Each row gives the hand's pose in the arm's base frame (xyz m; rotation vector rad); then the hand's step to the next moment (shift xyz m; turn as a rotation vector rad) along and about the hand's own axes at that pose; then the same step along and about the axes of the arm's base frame.
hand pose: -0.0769 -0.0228 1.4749 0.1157 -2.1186 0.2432
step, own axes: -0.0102 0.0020 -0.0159 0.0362 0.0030 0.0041
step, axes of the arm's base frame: 0.0182 0.0053 -0.0007 -0.0231 0.0025 0.0282
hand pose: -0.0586 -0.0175 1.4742 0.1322 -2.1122 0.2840
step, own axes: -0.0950 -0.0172 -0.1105 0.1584 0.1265 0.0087
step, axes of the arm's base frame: 0.1448 0.0097 -0.0219 -0.1171 0.1230 0.1110
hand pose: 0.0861 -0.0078 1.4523 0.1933 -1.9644 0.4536
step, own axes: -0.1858 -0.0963 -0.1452 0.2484 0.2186 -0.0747
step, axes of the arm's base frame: 0.2334 -0.0429 -0.0925 -0.1161 0.2466 0.2019
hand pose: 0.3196 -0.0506 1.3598 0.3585 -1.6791 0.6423
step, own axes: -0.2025 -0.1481 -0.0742 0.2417 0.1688 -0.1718
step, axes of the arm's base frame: 0.1855 -0.0969 -0.1570 -0.0091 0.2637 0.2163
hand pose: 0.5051 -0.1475 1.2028 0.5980 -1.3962 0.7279
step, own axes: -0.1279 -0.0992 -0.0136 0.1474 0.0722 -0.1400
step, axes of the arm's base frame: 0.0805 -0.0674 -0.1239 0.0407 0.1673 0.1300
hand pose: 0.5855 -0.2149 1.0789 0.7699 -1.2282 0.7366
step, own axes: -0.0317 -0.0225 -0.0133 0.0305 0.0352 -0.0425
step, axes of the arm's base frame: 0.0199 -0.0036 -0.0357 -0.0012 0.0570 0.0270
